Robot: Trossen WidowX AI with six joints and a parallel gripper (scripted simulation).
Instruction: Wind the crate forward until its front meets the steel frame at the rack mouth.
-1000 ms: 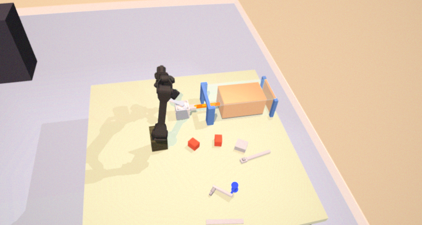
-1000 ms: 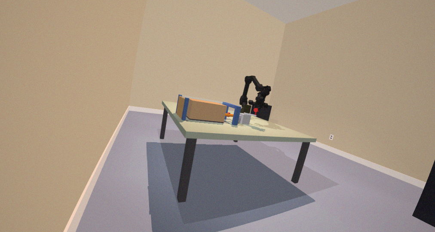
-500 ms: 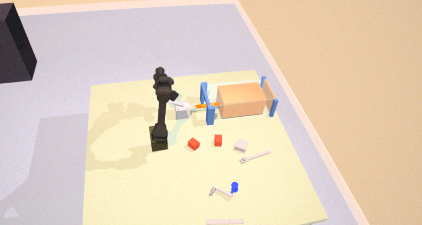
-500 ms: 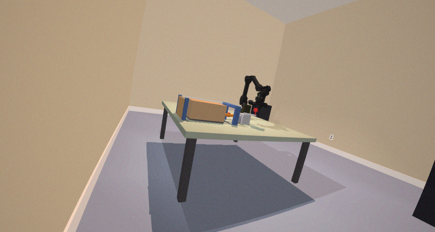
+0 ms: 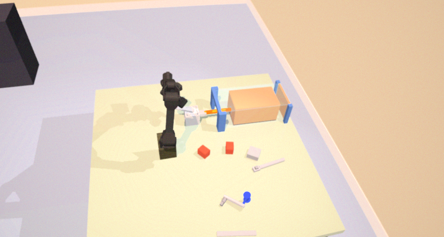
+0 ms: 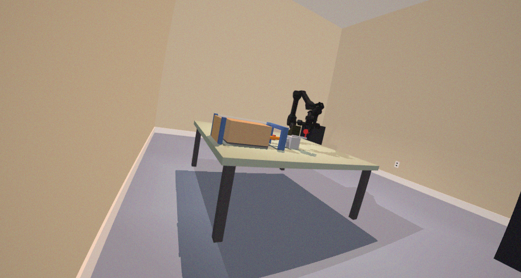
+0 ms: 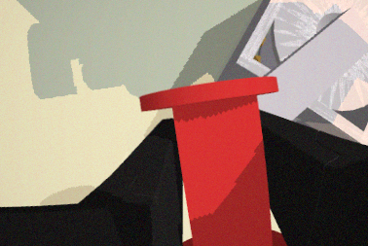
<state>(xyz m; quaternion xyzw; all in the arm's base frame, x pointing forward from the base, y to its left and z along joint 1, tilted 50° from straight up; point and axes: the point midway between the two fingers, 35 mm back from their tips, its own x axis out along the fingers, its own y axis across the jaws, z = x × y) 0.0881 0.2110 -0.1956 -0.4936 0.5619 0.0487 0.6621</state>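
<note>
My gripper tip is 30 mm above the red-knobbed handle, 20 mm to the left of it and 20 mm short of it. From my gripper tip the other things lie so: winch (100 mm below, 60 mm ahead, 50 mm to the right); red spool grip (10 mm to the right, 10 mm behind); blue steel frame (240 mm ahead, 50 mm to the right, 30 mm below).
</note>
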